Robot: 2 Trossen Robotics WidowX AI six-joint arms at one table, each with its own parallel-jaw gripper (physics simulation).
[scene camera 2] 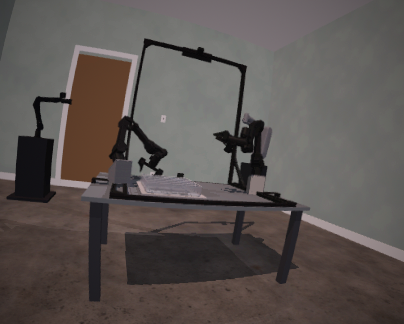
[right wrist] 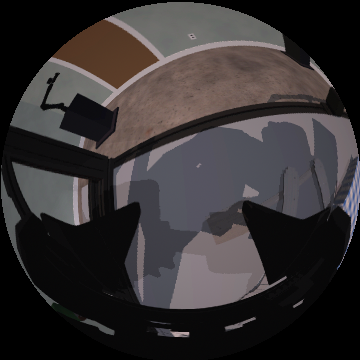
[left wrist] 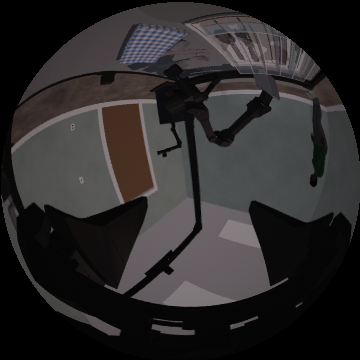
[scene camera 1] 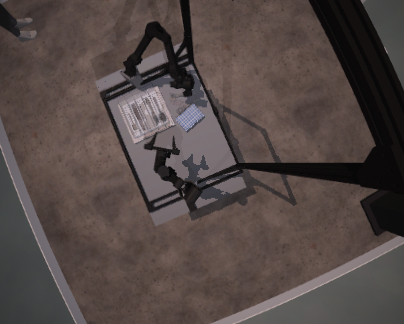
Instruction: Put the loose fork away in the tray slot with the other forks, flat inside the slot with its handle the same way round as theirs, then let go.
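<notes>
The tray (scene camera 1: pixel 131 136) (scene camera 2: pixel 142 189) holds cutlery in parallel slots; which slot holds forks is too small to tell. Loose thin cutlery (scene camera 1: pixel 175 96) (left wrist: pixel 192 53) lies on the table between the tray and the checked cloth; I cannot tell which piece is the fork. Two long grey shapes show beyond the fingers in the right wrist view, unclear what they are. My right gripper (scene camera 1: pixel 187 94) (scene camera 2: pixel 149 168) (right wrist: pixel 192 207) is open and empty, low over the table near the loose cutlery. My left gripper (scene camera 1: pixel 165 135) (scene camera 2: pixel 216 134) (left wrist: pixel 200 204) is open and empty, raised near the tray's lower edge in scene camera 1.
A blue-and-white checked cloth (scene camera 1: pixel 190 118) (left wrist: pixel 150 45) (right wrist: pixel 351 192) lies right of the tray in scene camera 1, close to the loose cutlery. Black rails (scene camera 1: pixel 130 161) run along the table edges. A tall black frame (scene camera 2: pixel 242 100) stands at the table. Shadows fall under both arms.
</notes>
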